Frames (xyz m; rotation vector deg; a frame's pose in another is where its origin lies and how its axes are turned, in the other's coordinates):
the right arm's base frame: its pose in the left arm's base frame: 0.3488 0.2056 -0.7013 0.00 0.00 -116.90
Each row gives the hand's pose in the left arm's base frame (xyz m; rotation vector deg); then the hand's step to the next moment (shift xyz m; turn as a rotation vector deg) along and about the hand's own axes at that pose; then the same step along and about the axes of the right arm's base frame.
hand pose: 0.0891 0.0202 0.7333 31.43 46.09 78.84
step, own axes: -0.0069 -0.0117 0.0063 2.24 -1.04 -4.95
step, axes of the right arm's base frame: 0.0013 0.0145 -0.0037 0.07 -3.48 -4.30
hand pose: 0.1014 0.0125 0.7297 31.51 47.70 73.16
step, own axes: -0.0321 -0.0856 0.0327 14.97 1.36 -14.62
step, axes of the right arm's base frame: 0.0085 0.0888 -0.0382 -6.96 -16.27 -11.24
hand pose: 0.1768 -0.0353 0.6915 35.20 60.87 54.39
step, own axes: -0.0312 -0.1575 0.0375 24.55 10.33 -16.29
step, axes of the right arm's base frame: 0.0534 0.1209 -0.0986 -16.92 -24.67 -8.93
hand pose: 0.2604 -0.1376 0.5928 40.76 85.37 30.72
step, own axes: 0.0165 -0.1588 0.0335 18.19 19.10 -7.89
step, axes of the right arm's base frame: 0.0828 0.0612 -0.1265 -21.68 -16.91 1.32
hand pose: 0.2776 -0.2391 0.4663 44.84 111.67 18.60
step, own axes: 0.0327 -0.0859 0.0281 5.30 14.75 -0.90
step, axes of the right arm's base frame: 0.0504 0.0040 -0.0817 -14.55 -3.77 4.54
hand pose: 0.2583 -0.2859 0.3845 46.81 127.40 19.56
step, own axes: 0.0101 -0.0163 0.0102 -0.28 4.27 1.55
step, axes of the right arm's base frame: 0.0077 -0.0022 -0.0202 -4.18 1.46 1.04
